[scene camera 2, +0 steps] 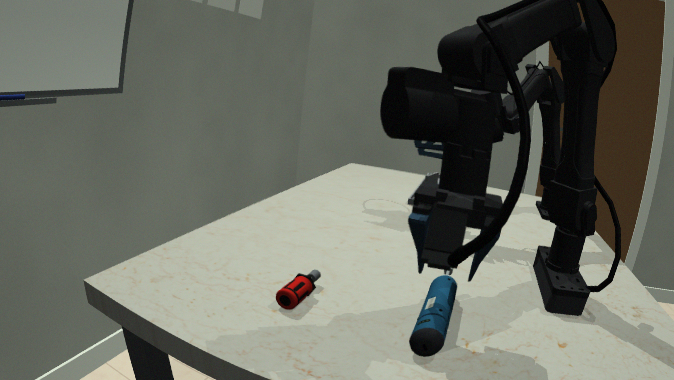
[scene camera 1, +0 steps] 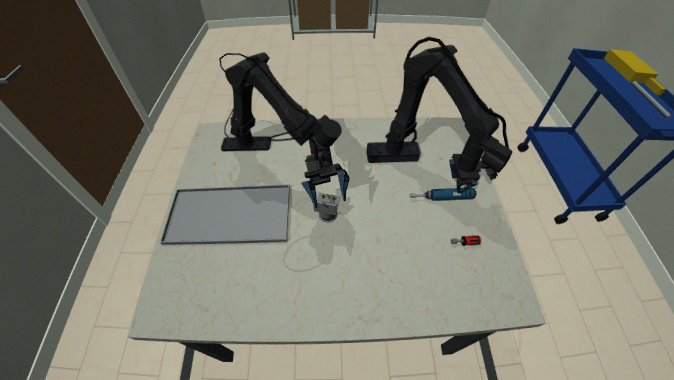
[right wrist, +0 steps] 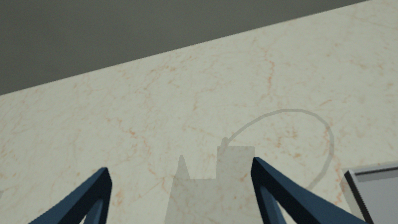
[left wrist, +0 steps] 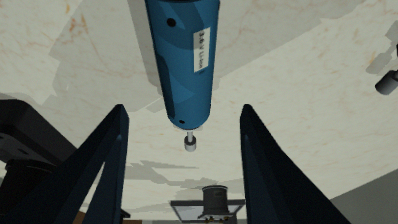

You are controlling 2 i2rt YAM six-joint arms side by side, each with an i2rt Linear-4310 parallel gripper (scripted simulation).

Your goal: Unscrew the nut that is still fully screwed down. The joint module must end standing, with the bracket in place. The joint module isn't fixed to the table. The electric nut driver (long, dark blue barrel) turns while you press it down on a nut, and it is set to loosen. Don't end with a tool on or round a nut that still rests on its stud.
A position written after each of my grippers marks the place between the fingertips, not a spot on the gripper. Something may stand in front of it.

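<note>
I see my left gripper [scene camera 2: 445, 275], which is also in scene camera 1 [scene camera 1: 456, 185] and in the left wrist view [left wrist: 183, 110]. My right gripper [scene camera 1: 330, 204] is in the right wrist view too [right wrist: 182, 169]. There is an electric nut driver [scene camera 2: 428, 336], though in the right wrist view the electric nut driver is out of frame. I also see a red-handled hand driver [scene camera 2: 288, 297]; in the right wrist view the red-handled hand driver is out of frame.
</note>
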